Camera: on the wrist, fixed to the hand. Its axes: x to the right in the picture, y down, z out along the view.
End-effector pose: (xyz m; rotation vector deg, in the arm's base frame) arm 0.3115 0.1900 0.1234 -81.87 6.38 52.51
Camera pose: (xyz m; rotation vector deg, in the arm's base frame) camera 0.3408 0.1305 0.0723 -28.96 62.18 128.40
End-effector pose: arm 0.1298 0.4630 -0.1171 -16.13 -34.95 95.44
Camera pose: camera 0.1384 0.4982 -0.1926 0.64 14.57 -167.28
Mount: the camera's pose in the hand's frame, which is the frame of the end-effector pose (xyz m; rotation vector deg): 0.0209 0.0305 -0.0751 23.87 -25.82 88.12
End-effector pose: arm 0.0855 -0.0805 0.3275 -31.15 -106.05 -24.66
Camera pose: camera 0.1549 -0.0922 0.3729 -91.32 -75.38 64.93
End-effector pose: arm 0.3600 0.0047 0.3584 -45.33 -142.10 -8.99
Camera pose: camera 0.3967 0.0208 0.4319 -134.42 -82.51 63.05
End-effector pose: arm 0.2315 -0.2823 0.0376 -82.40 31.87 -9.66
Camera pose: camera 0.2086 -0.3537 0.0004 -19.13 58.16 66.30
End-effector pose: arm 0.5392 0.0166 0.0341 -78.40 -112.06 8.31
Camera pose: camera 0.6056 0.0246 0.0844 -131.54 -35.04 88.06
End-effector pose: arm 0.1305 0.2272 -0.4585 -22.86 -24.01 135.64
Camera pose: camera 0.1273 0.2339 -0.5419 -4.70 -13.92 -132.75
